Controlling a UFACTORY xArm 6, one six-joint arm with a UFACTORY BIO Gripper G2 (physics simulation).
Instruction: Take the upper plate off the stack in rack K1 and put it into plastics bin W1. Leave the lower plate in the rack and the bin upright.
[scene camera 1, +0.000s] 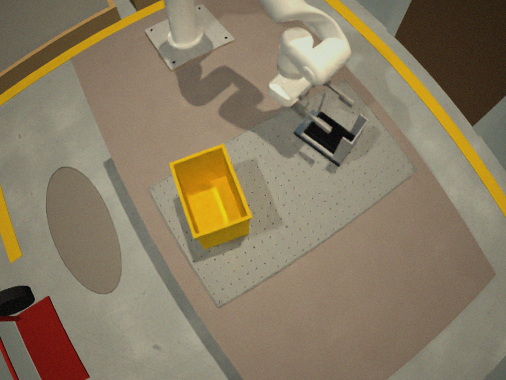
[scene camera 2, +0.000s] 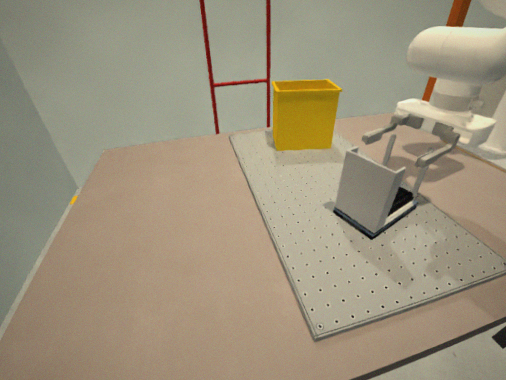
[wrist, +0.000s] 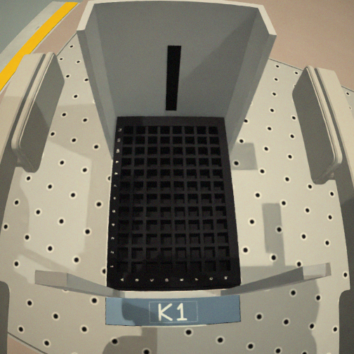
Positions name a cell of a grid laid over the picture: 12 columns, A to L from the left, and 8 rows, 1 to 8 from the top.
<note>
In view: my gripper (scene camera 1: I3), a black plate (scene camera 1: H3) and a yellow bin W1 (scene camera 1: F5).
The black plate is seen too in the wrist view (wrist: F6). The yellow bin W1 also shows in scene camera 2 (scene camera 2: H3). My gripper also shows in the wrist view (wrist: G2). The wrist view does not show the yellow bin W1: it is out of frame.
</note>
